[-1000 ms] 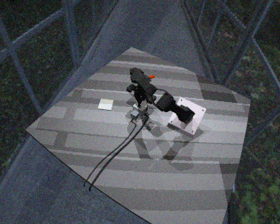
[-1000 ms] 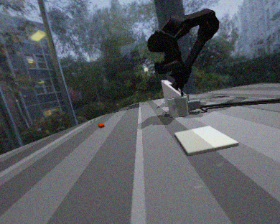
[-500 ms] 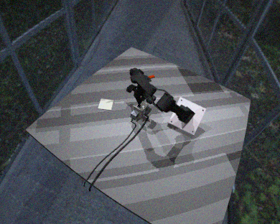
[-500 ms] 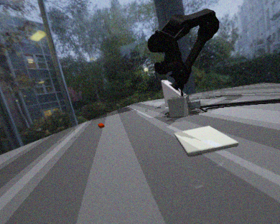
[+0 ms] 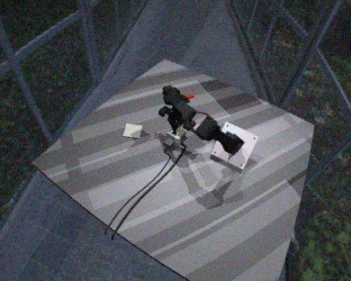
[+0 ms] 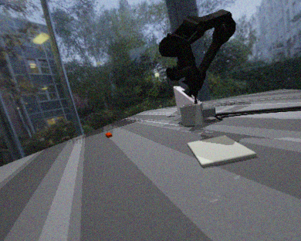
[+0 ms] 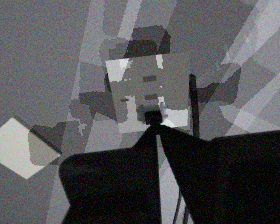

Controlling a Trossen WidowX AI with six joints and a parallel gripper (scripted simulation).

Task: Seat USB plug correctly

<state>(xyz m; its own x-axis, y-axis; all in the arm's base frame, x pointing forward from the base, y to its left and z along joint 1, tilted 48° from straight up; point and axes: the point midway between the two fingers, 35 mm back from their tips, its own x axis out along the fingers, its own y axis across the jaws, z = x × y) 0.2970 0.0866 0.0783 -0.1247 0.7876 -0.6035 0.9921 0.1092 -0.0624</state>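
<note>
Now: the dark USB plug 2 cm below my gripper tip. Round my gripper tip: orange object: 16 cm ahead, 40 cm to the right, 10 cm below; pale flat pad: 23 cm ahead, 8 cm to the left, 10 cm below.
</note>
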